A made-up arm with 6 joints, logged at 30 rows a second.
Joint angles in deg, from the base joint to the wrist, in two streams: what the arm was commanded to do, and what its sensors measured. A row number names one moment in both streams.
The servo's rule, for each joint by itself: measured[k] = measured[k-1] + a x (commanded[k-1-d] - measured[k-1]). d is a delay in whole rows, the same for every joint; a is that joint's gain. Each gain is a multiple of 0.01, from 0.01 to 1. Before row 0 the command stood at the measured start. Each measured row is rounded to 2 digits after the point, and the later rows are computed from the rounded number. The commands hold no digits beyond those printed.
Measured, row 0:
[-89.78 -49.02 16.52 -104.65 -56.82 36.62]
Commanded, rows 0 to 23:
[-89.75 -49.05 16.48 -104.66 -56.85 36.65]
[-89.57 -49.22 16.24 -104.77 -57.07 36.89]
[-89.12 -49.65 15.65 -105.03 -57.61 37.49]
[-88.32 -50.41 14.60 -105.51 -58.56 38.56]
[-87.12 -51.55 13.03 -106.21 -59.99 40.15]
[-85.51 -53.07 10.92 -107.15 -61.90 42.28]
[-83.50 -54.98 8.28 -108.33 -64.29 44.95]
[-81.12 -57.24 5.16 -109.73 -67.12 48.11]
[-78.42 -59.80 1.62 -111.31 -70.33 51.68]
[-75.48 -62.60 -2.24 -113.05 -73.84 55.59]
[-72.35 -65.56 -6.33 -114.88 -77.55 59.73]
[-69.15 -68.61 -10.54 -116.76 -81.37 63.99]
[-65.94 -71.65 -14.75 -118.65 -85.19 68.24]
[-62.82 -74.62 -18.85 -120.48 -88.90 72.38]
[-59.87 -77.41 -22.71 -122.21 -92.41 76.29]
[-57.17 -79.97 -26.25 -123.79 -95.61 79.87]
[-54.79 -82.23 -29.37 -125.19 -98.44 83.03]
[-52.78 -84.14 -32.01 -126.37 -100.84 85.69]
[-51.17 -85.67 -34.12 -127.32 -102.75 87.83]
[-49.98 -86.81 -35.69 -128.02 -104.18 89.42]
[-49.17 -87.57 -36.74 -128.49 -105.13 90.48]
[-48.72 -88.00 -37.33 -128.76 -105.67 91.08]
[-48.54 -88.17 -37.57 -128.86 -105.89 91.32]
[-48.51 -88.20 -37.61 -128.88 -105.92 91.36]
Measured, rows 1 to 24:
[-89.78 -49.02 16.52 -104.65 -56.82 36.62]
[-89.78 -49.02 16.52 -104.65 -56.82 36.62]
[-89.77 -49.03 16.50 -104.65 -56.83 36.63]
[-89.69 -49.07 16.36 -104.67 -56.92 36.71]
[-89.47 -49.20 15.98 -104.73 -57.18 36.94]
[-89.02 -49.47 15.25 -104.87 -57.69 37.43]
[-88.28 -49.93 14.07 -105.11 -58.54 38.25]
[-87.20 -50.62 12.40 -105.48 -59.78 39.46]
[-85.76 -51.58 10.22 -105.99 -61.45 41.11]
[-83.95 -52.83 7.54 -106.66 -63.55 43.21]
[-81.79 -54.36 4.40 -107.50 -66.06 45.75]
[-79.33 -56.17 0.88 -108.50 -68.94 48.70]
[-76.61 -58.24 -2.94 -109.65 -72.13 52.01]
[-73.70 -60.52 -6.97 -110.93 -75.55 55.60]
[-70.67 -62.97 -11.09 -112.32 -79.12 59.39]
[-67.61 -65.53 -15.20 -113.79 -82.74 63.29]
[-64.59 -68.14 -19.18 -115.31 -86.32 67.19]
[-61.70 -70.74 -22.93 -116.84 -89.76 70.99]
[-59.01 -73.27 -26.34 -118.34 -92.97 74.60]
[-56.58 -75.66 -29.35 -119.79 -95.88 77.93]
[-54.47 -77.86 -31.88 -121.15 -98.42 80.90]
[-52.72 -79.83 -33.90 -122.39 -100.55 83.46]
[-51.34 -81.53 -35.41 -123.49 -102.24 85.57]
[-50.32 -82.95 -36.43 -124.44 -103.51 87.22]
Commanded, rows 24 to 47:
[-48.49 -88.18 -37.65 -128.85 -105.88 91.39]
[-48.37 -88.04 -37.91 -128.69 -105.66 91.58]
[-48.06 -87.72 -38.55 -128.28 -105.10 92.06]
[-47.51 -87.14 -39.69 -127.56 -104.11 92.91]
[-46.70 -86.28 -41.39 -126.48 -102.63 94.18]
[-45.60 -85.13 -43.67 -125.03 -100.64 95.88]
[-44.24 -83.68 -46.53 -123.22 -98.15 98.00]
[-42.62 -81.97 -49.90 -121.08 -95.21 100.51]
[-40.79 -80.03 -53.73 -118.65 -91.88 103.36]
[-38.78 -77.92 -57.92 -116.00 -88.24 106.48]
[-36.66 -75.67 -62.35 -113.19 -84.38 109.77]
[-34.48 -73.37 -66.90 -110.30 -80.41 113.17]
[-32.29 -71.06 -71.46 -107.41 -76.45 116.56]
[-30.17 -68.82 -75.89 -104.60 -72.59 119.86]
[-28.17 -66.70 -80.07 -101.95 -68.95 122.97]
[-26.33 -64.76 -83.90 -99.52 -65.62 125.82]
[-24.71 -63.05 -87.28 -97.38 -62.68 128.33]
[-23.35 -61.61 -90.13 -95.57 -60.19 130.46]
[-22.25 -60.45 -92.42 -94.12 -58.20 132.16]
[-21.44 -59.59 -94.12 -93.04 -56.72 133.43]
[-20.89 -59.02 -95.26 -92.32 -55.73 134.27]
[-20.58 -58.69 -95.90 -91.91 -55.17 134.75]
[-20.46 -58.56 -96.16 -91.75 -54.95 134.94]
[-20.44 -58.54 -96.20 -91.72 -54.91 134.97]
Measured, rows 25 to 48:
[-49.63 -84.10 -37.03 -125.24 -104.39 88.45]
[-49.19 -85.00 -37.34 -125.90 -104.96 89.32]
[-48.92 -85.70 -37.50 -126.43 -105.30 89.94]
[-48.71 -86.21 -37.72 -126.84 -105.43 90.43]
[-48.46 -86.54 -38.16 -127.10 -105.31 90.92]
[-48.09 -86.67 -38.97 -127.18 -104.87 91.52]
[-47.55 -86.58 -40.25 -127.05 -104.04 92.32]
[-46.79 -86.26 -42.06 -126.69 -102.78 93.39]
[-45.80 -85.69 -44.43 -126.07 -101.07 94.77]
[-44.56 -84.87 -47.33 -125.17 -98.90 96.49]
[-43.09 -83.81 -50.72 -124.00 -96.30 98.55]
[-41.41 -82.51 -54.54 -122.56 -93.32 100.93]
[-39.56 -81.01 -58.68 -120.87 -90.01 103.58]
[-37.58 -79.33 -63.04 -118.97 -86.46 106.46]
[-35.52 -77.51 -67.50 -116.89 -82.76 109.49]
[-33.43 -75.60 -71.95 -114.68 -79.00 112.60]
[-31.38 -73.64 -76.25 -112.39 -75.28 115.71]
[-29.41 -71.69 -80.30 -110.07 -71.71 118.74]
[-27.58 -69.79 -84.00 -107.79 -68.37 121.62]
[-25.93 -67.99 -87.25 -105.59 -65.34 124.27]
[-24.49 -66.33 -89.99 -103.53 -62.70 126.64]
[-23.30 -64.85 -92.18 -101.64 -60.49 128.68]
[-22.36 -63.57 -93.81 -99.96 -58.73 130.36]
[-21.67 -62.50 -94.92 -98.51 -57.41 131.68]

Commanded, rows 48 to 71:
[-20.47 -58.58 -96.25 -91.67 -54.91 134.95]
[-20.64 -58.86 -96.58 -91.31 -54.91 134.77]
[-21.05 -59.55 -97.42 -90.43 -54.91 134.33]
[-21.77 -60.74 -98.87 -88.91 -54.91 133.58]
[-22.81 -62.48 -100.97 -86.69 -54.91 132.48]
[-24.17 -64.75 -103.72 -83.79 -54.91 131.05]
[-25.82 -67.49 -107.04 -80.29 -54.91 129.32]
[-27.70 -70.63 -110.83 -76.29 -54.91 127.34]
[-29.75 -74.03 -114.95 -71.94 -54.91 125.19]
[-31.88 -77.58 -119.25 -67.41 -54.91 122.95]
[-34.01 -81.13 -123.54 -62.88 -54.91 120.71]
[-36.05 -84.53 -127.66 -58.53 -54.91 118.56]
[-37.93 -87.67 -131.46 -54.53 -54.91 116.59]
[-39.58 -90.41 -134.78 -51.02 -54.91 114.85]
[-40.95 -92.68 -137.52 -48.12 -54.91 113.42]
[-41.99 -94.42 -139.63 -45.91 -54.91 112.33]
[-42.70 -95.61 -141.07 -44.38 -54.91 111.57]
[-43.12 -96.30 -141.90 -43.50 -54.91 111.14]
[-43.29 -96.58 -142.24 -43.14 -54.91 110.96]
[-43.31 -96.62 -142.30 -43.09 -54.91 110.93]
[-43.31 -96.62 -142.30 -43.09 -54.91 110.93]
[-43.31 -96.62 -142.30 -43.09 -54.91 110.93]
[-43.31 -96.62 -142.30 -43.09 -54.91 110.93]
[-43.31 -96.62 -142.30 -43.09 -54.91 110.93]
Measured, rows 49 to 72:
[-21.20 -61.63 -95.58 -97.29 -56.50 132.66]
[-20.90 -60.95 -95.91 -96.29 -55.91 133.35]
[-20.73 -60.43 -96.09 -95.46 -55.54 133.83]
[-20.69 -60.08 -96.35 -94.71 -55.31 134.11]
[-20.83 -59.96 -96.92 -93.94 -55.16 134.18]
[-21.20 -60.13 -97.95 -93.03 -55.07 134.00]
[-21.83 -60.65 -99.55 -91.89 -55.01 133.54]
[-22.74 -61.55 -101.76 -90.43 -54.97 132.79]
[-23.94 -62.86 -104.56 -88.60 -54.95 131.75]
[-25.41 -64.57 -107.88 -86.38 -54.94 130.43]
[-27.10 -66.65 -111.63 -83.78 -54.93 128.86]
[-28.96 -69.05 -115.67 -80.83 -54.92 127.09]
[-30.93 -71.71 -119.84 -77.60 -54.92 125.18]
[-32.93 -74.53 -123.98 -74.17 -54.92 123.19]
[-34.88 -77.42 -127.94 -70.63 -54.92 121.21]
[-36.71 -80.28 -131.57 -67.10 -54.92 119.30]
[-38.36 -83.01 -134.72 -63.68 -54.92 117.54]
[-39.78 -85.52 -137.32 -60.48 -54.92 115.98]
[-40.92 -87.74 -139.31 -57.58 -54.92 114.66]
[-41.78 -89.62 -140.68 -55.05 -54.92 113.60]
[-42.37 -91.15 -141.51 -52.91 -54.92 112.81]
[-42.74 -92.35 -141.93 -51.14 -54.92 112.25]
[-42.96 -93.29 -142.13 -49.69 -54.92 111.85]
[-43.10 -94.02 -142.22 -48.50 -54.92 111.57]

